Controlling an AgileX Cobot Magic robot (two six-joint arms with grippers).
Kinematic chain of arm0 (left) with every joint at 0, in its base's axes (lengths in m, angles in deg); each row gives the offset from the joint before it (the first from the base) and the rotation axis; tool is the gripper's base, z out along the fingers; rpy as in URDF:
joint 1: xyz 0 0 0.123 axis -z
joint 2: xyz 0 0 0 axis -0.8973 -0.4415 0
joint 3: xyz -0.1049 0.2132 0.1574 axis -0.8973 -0.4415 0
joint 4: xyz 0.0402 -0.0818 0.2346 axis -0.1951 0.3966 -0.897
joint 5: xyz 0 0 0 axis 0.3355 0.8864 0.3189
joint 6: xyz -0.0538 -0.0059 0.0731 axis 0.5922 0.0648 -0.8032
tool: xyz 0 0 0 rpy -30.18 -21.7 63.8
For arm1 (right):
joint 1: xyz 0 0 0.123 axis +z
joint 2: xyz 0 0 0 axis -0.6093 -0.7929 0
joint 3: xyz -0.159 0.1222 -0.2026 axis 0.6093 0.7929 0
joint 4: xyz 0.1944 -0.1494 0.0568 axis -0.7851 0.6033 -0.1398
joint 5: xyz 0 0 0 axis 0.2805 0.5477 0.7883
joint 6: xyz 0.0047 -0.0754 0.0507 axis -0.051 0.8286 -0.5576
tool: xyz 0 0 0 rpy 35.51 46.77 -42.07
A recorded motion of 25 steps. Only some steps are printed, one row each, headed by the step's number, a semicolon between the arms.
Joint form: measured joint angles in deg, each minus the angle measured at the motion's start. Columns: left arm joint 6, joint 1, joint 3, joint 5, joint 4, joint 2; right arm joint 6, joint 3, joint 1, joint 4, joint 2, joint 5.
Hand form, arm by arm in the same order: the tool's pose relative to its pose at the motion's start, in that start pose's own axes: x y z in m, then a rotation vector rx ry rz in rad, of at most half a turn. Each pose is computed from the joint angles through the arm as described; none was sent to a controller.
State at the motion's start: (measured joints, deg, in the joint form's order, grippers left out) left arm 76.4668 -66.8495 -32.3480 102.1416 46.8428 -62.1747; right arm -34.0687 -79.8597 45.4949 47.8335 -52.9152 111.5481
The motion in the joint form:
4: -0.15 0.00 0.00 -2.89 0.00 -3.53; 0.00 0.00 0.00 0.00 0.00 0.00
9: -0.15 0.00 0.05 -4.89 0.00 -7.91; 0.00 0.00 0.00 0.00 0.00 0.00
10: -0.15 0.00 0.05 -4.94 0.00 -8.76; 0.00 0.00 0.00 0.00 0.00 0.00
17: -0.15 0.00 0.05 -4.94 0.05 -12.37; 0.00 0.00 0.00 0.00 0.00 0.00
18: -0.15 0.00 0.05 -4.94 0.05 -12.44; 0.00 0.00 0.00 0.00 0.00 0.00
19: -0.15 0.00 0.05 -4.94 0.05 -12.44; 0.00 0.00 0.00 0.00 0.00 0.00
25: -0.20 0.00 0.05 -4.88 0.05 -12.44; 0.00 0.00 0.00 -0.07 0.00 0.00
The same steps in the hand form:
4: -0.0068 0.0010 0.0173 0.0010 0.0111 0.0021; 0.0000 0.0000 0.0000 0.0000 0.0000 0.0000
9: -0.0115 0.0019 0.0391 0.0058 0.0515 0.0014; 0.0000 0.0000 0.0000 0.0000 0.0000 0.0000
10: -0.0117 0.0019 0.0434 0.0076 0.0654 0.0013; 0.0000 0.0000 0.0000 0.0000 0.0000 0.0000
17: -0.0112 0.0020 0.0616 0.0160 0.1278 0.0001; 0.0000 0.0000 0.0000 0.0000 0.0000 0.0000
18: -0.0112 0.0020 0.0619 0.0162 0.1290 0.0001; 0.0000 0.0000 0.0000 0.0000 0.0000 0.0000
19: -0.0112 0.0020 0.0619 0.0162 0.1290 0.0001; 0.0000 0.0000 0.0000 0.0000 0.0000 0.0000
25: -0.0111 0.0020 0.0619 0.0164 0.1300 0.0010; 0.0000 0.0001 0.0000 -0.0010 -0.0002 0.0006

